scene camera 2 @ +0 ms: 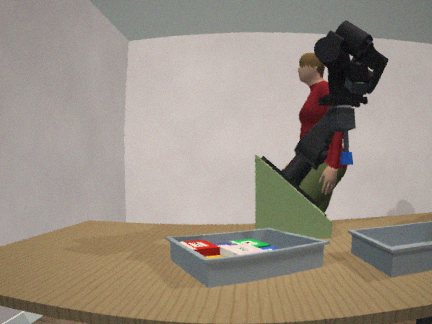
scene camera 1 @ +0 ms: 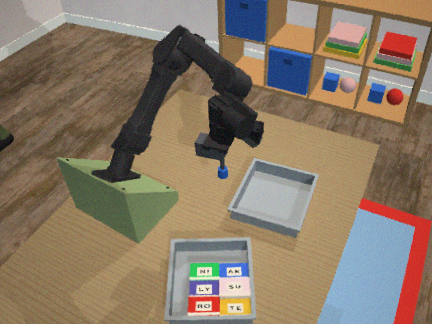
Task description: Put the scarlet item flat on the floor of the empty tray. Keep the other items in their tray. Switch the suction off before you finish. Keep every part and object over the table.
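Frame: origin at the arm's base, x right, y ahead, z up, level; metres.
Where they show: hand, tool point: (scene camera 2: 346,164) (scene camera 1: 222,175); arm's base, link origin: (scene camera 2: 287,181) (scene camera 1: 117,176).
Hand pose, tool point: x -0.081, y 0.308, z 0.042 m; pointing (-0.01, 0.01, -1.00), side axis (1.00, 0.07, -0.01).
Note:
Each offset is from my tool point to the centre of the thing.
The scarlet item, a red block labelled RO {dx +0.314, dy +0.077, dz -0.166 m} (scene camera 1: 203,305) (scene camera 2: 200,247), lies in the near tray {dx +0.229, dy +0.057, dz -0.167 m} (scene camera 1: 170,280) (scene camera 2: 265,269), at the front left of a group of blocks. Beside it are the yellow TE block {dx +0.283, dy +0.149, dz -0.173 m} (scene camera 1: 235,307) and, behind it, the purple LY block {dx +0.266, dy +0.056, dz -0.170 m} (scene camera 1: 204,288). The empty tray {dx -0.125, dy +0.122, dz -0.167 m} (scene camera 1: 264,226) (scene camera 2: 372,256) stands farther back to the right, with its grey floor bare. My suction cup (scene camera 1: 222,173) (scene camera 2: 346,158), blue and pointing down, hangs high in the air, left of the empty tray in the first view. It is open, with no item on it.
The same tray also holds the green NI block {dx +0.218, dy +0.034, dz -0.169 m} (scene camera 1: 204,271), the blue AK block {dx +0.186, dy +0.107, dz -0.171 m} (scene camera 1: 234,271) and the pink SU block {dx +0.234, dy +0.128, dz -0.165 m} (scene camera 1: 234,287). The green arm base (scene camera 1: 120,205) (scene camera 2: 285,210) stands to the left. A shelf unit (scene camera 1: 322,25) is behind the table.

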